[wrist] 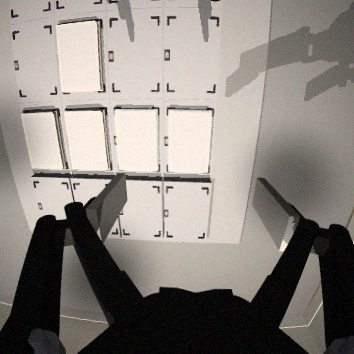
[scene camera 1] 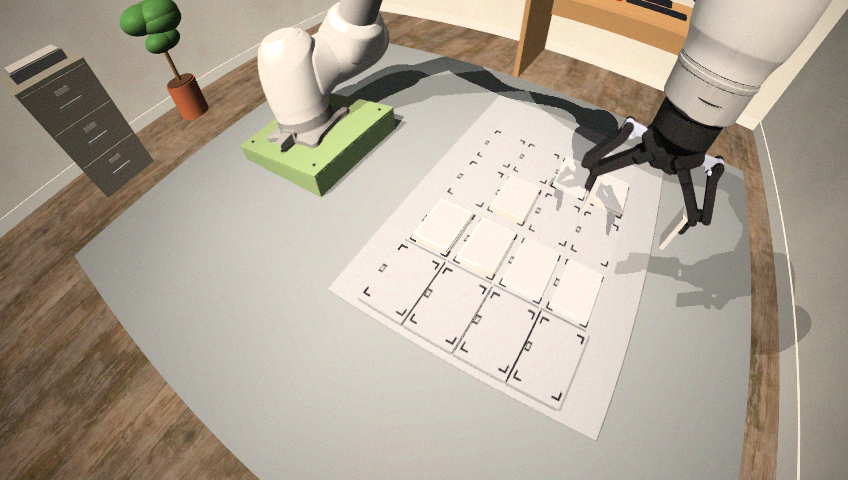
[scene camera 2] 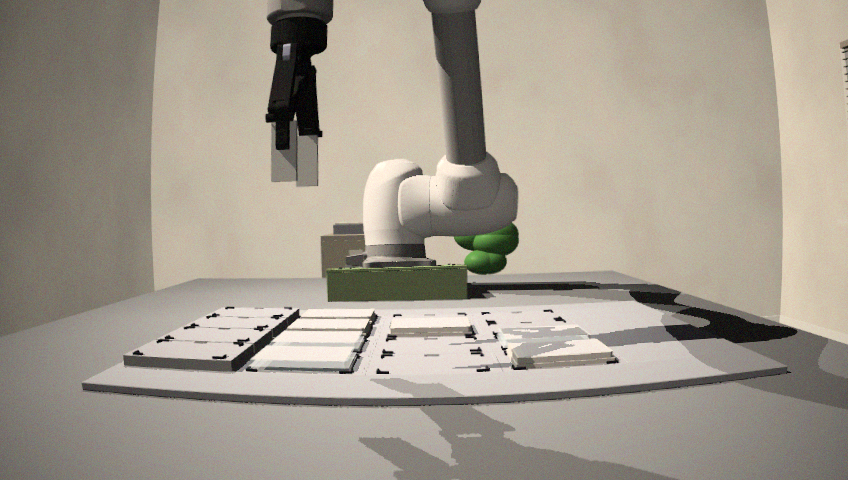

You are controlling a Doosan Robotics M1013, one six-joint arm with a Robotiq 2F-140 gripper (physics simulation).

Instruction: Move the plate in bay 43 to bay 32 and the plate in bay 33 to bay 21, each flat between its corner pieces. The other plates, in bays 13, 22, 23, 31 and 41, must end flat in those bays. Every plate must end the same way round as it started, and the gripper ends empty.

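Frame: origin at the arm's base, x down, y back, z left, level; metres.
Where they show: gripper, fingertip midpoint: (wrist: 189,188) (scene camera 1: 624,223) (scene camera 2: 296,184); arm's base at its link origin: (scene camera 1: 308,125) (scene camera 2: 395,266).
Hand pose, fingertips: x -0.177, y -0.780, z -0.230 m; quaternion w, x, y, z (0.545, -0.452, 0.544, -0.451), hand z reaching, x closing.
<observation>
Things, the pixels of their centre, and the offset from my fingertips. "pt": a spot on its surface instead. Level surfaces: height alone.
- bay 43 plate at the middle of its body: (scene camera 2: 304,358) (wrist: 188,142) (scene camera 1: 577,290) dz +0.001, dx +0.222, dy -0.001 m
- bay 33 plate at the middle of its body: (scene camera 2: 318,341) (wrist: 136,140) (scene camera 1: 531,267) dz +0.020, dx +0.222, dy +0.104 m
- Bay 32 at a spot on its surface: (scene camera 2: 429,344) (wrist: 130,56) (scene camera 1: 552,218) pt dz +0.180, dx +0.229, dy +0.081 m
- bay 21 at a spot on its surface: (scene camera 1: 538,157) pt dz +0.388, dx +0.230, dy +0.149 m
- bay 23 at a spot on its surface: (scene camera 1: 486,246) (wrist: 86,144) pt dz +0.033, dx +0.215, dy +0.209 m
- bay 13 at a spot on its surface: (scene camera 1: 443,226) (wrist: 43,145) pt dz +0.050, dx +0.215, dy +0.312 m
- bay 22 plate at the middle of its body: (scene camera 2: 430,326) (wrist: 79,57) (scene camera 1: 515,198) dz +0.201, dx +0.222, dy +0.179 m
- bay 31 at a spot on its surface: (scene camera 2: 547,333) pt dz +0.343, dx +0.215, dy +0.028 m
- bay 41 at a spot on its surface: (scene camera 2: 562,352) pt dz +0.315, dx +0.215, dy -0.089 m
- white board at its surface level: dx +0.229 m
My gripper (scene camera 1: 630,214) (scene camera 2: 295,172) (wrist: 189,188) is open and empty, high above the board. The bay 43 plate (scene camera 1: 575,292) (scene camera 2: 309,356) (wrist: 189,141) and bay 33 plate (scene camera 1: 530,269) (scene camera 2: 315,339) (wrist: 137,140) lie flat. Bay 32 (scene camera 1: 550,220) (scene camera 2: 429,344) (wrist: 135,62) and bay 21 (scene camera 1: 538,157) are empty. Beside bay 33 lie plates in bay 23 (scene camera 1: 486,246) (wrist: 89,140) and bay 13 (scene camera 1: 443,226) (wrist: 45,140). The bay 22 plate (scene camera 1: 514,199) (scene camera 2: 429,324) (wrist: 80,56) lies flat. Plates in bay 31 (scene camera 2: 547,333) and bay 41 (scene camera 2: 562,352) carry the arm's shadow.
The raised row of bays (scene camera 1: 547,362) (scene camera 2: 184,359) (wrist: 187,195) borders the row of four plates. Black corner pieces mark the bays. The white board (scene camera 1: 380,255) (scene camera 2: 416,392) lies on the grey surface. The green arm base (scene camera 1: 351,148) (scene camera 2: 397,285) stands beside the board.
</observation>
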